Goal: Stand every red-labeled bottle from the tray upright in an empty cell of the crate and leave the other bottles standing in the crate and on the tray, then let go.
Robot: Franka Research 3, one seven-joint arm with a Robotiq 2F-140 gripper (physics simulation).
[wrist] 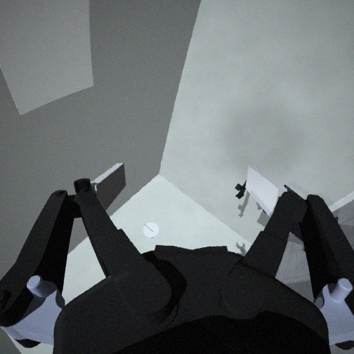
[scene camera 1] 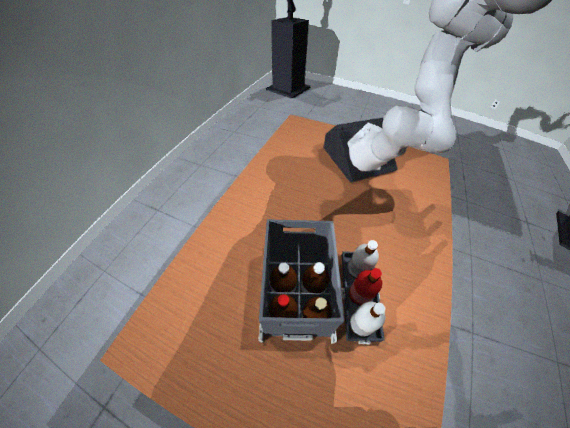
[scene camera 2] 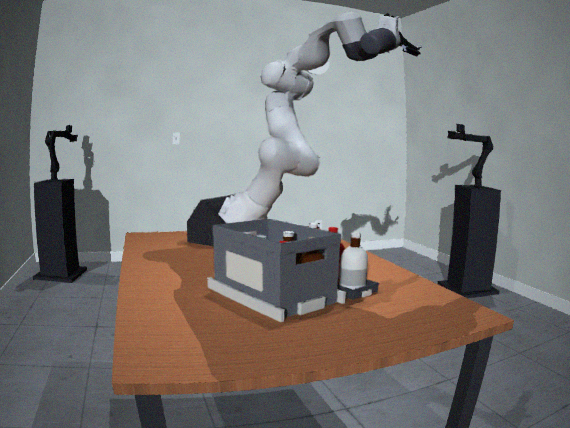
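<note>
The grey crate has two columns of three cells. Its two back cells are empty. Two white-capped brown bottles stand in the middle cells. A red-capped bottle and a beige-capped bottle stand in the front cells; their labels are hidden. On the dark tray stand a pale bottle at the back, a red bottle with a red cap in the middle and a white bottle in front. My gripper is open and empty, high above the table.
The wooden table bears the crate, with the tray close beside it. The arm's dark base is behind them. Dark pedestals with small black arms stand on the floor on both sides.
</note>
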